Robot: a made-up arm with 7 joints.
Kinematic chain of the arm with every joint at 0, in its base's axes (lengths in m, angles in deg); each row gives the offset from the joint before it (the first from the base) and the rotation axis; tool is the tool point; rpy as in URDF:
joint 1: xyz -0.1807 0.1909 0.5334 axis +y
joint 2: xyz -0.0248 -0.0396 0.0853 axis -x
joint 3: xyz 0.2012 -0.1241 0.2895 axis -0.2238 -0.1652 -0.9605
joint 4: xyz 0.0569 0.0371 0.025 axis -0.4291 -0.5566 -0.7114
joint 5: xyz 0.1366 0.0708 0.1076 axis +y
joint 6: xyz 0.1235 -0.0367 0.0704 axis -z
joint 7: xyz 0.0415 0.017 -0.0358 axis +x
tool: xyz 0.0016 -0.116 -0.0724 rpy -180 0 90
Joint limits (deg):
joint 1: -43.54..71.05
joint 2: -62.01..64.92
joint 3: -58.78..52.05
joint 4: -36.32..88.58
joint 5: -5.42..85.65
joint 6: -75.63..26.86
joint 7: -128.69..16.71
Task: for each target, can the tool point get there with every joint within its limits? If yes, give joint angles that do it. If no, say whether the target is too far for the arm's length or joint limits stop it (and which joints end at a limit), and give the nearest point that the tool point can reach.
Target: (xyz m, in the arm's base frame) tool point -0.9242 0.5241 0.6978
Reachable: no: joint limits stop it (at a limit: joint 1, joint 3, joint 4) | nearest point -0.5138 0.4851 1.0090 | short by 0.516 m
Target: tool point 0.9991 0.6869 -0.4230
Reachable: no: too far | nearest point 0.5147 0.4758 0.1138 | short by 0.753 m
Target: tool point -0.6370 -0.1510 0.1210
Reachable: no: joint limits stop it (at a limit: joint 1, joint 2, joint 3, joint 5) | nearest point -0.1649 -0.2613 0.1742 | short by 0.488 m
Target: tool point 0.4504 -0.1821 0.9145
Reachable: yes | joints 28.73 1.53 26.45 59.06 59.15 -59.24 -65.96
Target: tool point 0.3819 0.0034 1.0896
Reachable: yes | joints 1.97 -20.71 -26.40 -0.25 12.76 2.00 -89.19
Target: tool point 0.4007 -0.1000 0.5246
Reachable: yes | joints 33.18 -28.43 -16.94 14.79 39.56 -8.81 -7.32
